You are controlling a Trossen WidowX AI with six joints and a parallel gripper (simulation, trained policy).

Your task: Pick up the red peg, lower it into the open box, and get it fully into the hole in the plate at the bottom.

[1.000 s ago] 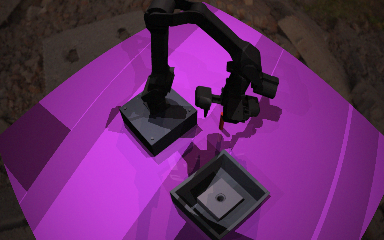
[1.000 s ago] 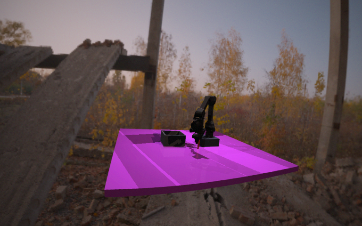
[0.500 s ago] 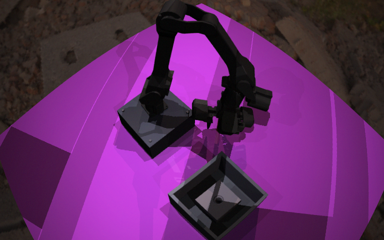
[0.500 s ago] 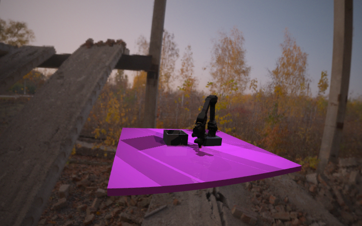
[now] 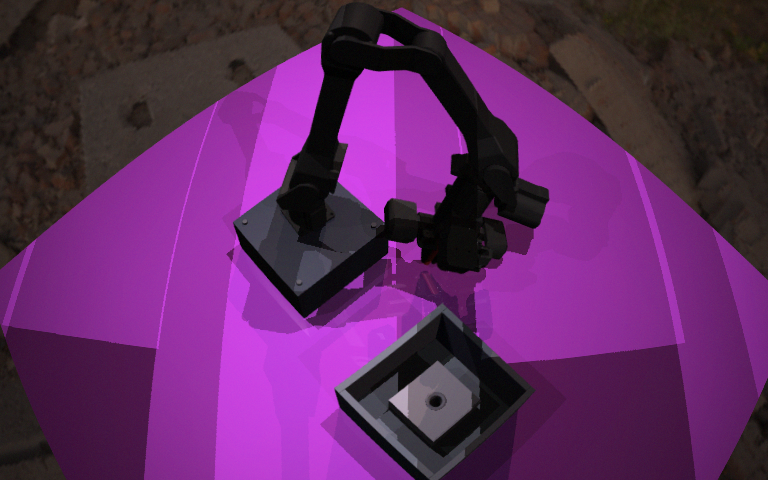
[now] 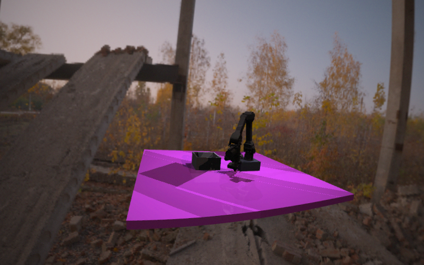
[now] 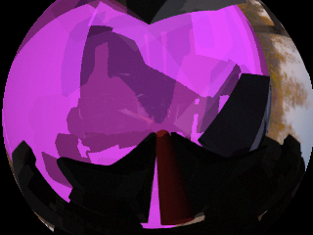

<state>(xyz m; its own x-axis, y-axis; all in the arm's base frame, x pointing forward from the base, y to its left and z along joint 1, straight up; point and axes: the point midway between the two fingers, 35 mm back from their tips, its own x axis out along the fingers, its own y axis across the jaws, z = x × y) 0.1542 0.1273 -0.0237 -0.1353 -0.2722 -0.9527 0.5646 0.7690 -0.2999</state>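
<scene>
My gripper tip is now 20 cm short of the grey plate, 15 cm to the left of it and 3 cm below it. Round my gripper tip: red peg: 1 cm to the left, 3 cm above; dark box: 20 cm ahead, 15 cm to the right, 1 cm above.
</scene>
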